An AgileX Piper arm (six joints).
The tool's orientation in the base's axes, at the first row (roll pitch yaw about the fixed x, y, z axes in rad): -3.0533 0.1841 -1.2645
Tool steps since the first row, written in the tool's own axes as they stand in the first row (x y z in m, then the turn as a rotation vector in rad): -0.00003 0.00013 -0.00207 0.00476 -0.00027 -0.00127; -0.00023 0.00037 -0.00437 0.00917 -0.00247 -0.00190; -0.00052 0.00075 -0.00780 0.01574 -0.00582 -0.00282; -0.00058 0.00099 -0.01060 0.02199 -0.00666 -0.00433; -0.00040 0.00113 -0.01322 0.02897 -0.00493 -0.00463; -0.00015 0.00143 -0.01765 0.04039 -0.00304 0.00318; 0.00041 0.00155 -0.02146 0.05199 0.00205 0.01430; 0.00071 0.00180 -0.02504 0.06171 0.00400 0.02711; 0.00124 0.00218 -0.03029 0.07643 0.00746 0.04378; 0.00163 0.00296 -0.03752 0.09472 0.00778 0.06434; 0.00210 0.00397 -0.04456 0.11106 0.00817 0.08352; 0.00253 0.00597 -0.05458 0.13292 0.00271 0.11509
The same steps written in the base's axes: -0.00019 -0.00042 0.00202 0.00163 -0.00464 0.00040; -0.00055 -0.00077 0.00429 0.00502 -0.00827 0.00040; -0.00110 -0.00129 0.00767 0.01014 -0.01366 0.00038; -0.00143 -0.00186 0.01040 0.01275 -0.01958 0.00079; -0.00158 -0.00260 0.01292 0.01316 -0.02668 -0.00034; -0.00192 -0.00380 0.01719 0.01497 -0.03636 -0.01024; -0.00198 -0.00513 0.02081 0.01387 -0.04645 -0.02370; -0.00224 -0.00620 0.02423 0.01526 -0.05355 -0.03819; -0.00259 -0.00786 0.02925 0.01681 -0.06499 -0.05751; -0.00343 -0.00989 0.03619 0.02252 -0.07811 -0.08102; -0.00446 -0.01203 0.04291 0.02755 -0.08969 -0.10283; -0.00654 -0.01501 0.05247 0.04016 -0.10229 -0.13727
